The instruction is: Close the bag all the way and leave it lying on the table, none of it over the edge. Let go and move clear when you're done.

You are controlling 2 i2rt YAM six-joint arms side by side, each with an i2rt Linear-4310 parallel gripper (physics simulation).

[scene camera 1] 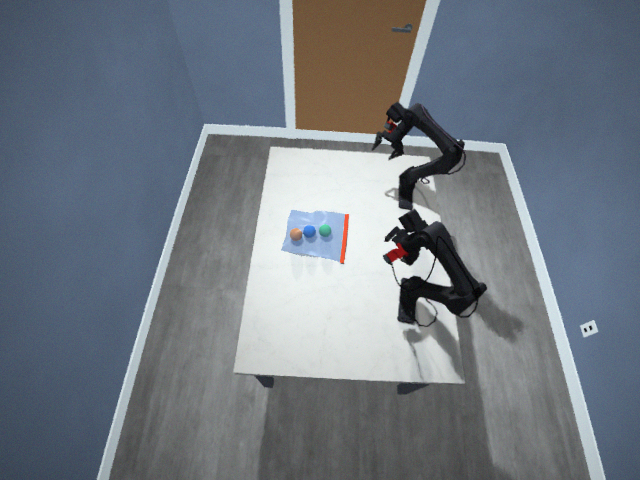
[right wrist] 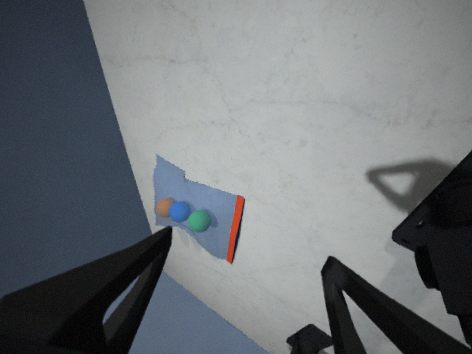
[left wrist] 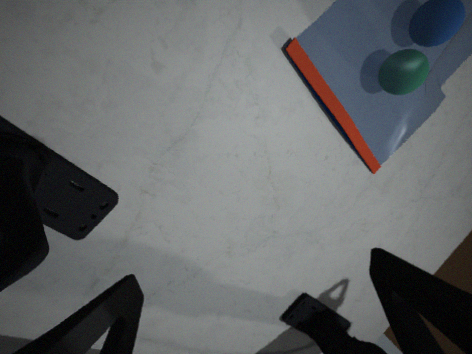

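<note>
The translucent blue bag point(scene camera 1: 330, 249) point(left wrist: 340, 65) point(right wrist: 212, 197) lies flat on the table, with all of it inside the table edges. Its red-orange strip point(scene camera 1: 344, 238) point(left wrist: 334, 105) point(right wrist: 236, 229) runs straight along the mouth; a dark blue edge shows beneath it in the left wrist view. Orange point(scene camera 1: 295, 234) point(right wrist: 165, 207), blue point(scene camera 1: 309, 230) point(left wrist: 436, 22) point(right wrist: 180, 211) and green point(scene camera 1: 324, 230) point(left wrist: 404, 71) point(right wrist: 199, 220) balls are in the bag. My left gripper point(scene camera 1: 386, 248) point(left wrist: 249, 273) is open, raised and apart from the bag. My right gripper point(scene camera 1: 382, 153) point(right wrist: 249, 249) is open, raised, farther away.
The white marble table point(scene camera 1: 310, 320) point(left wrist: 200, 150) point(right wrist: 310, 90) has its left edge a short way beyond the ball end of the bag in scene camera 1. Both arm bases stand along the table's right side there. A brown door point(scene camera 1: 356, 67) is behind the table.
</note>
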